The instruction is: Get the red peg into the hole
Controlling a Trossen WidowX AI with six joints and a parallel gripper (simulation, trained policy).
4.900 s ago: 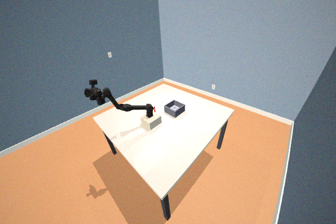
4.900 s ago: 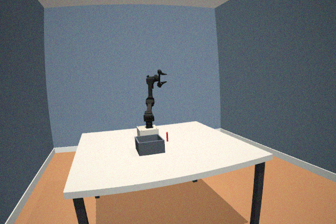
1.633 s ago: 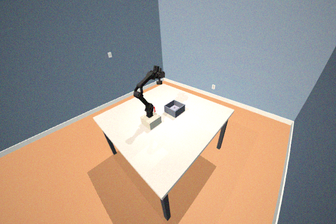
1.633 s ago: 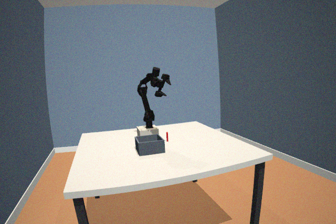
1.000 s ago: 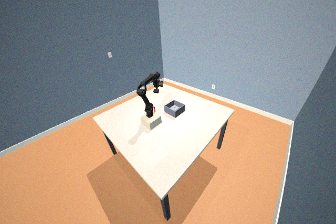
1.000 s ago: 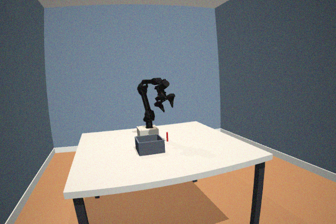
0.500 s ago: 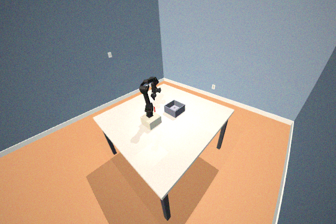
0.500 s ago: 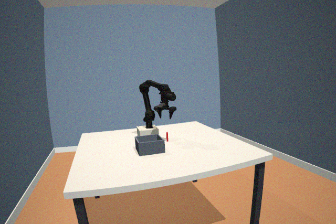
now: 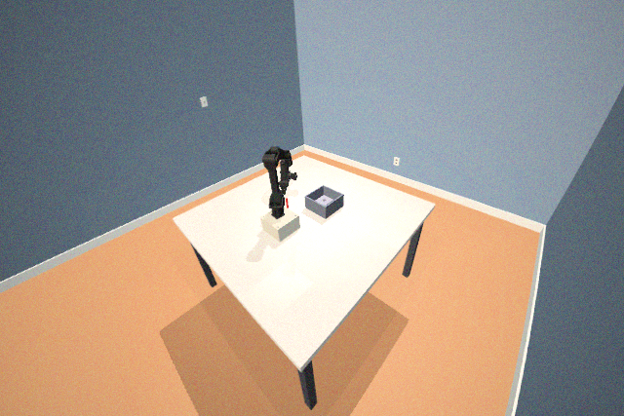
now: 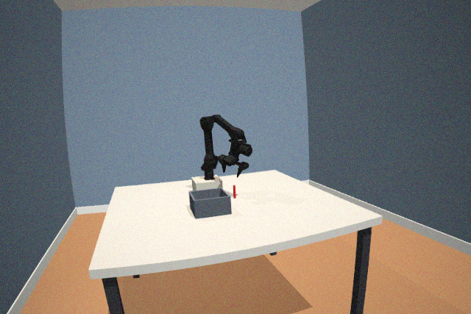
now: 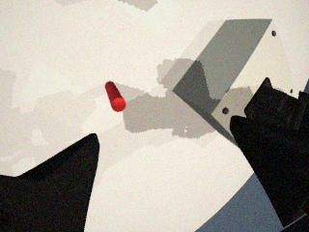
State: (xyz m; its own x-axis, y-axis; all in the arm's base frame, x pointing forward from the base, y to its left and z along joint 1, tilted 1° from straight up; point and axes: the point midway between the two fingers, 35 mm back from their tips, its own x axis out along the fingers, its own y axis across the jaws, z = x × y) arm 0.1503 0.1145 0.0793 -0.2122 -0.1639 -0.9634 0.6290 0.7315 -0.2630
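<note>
My gripper tip is now 10 mm short of the red peg, 20 mm to the right of it and 100 mm above it. The rest, counted from my gripper tip: grey box (200 mm ahead, 170 mm to the right, 120 mm below).
</note>
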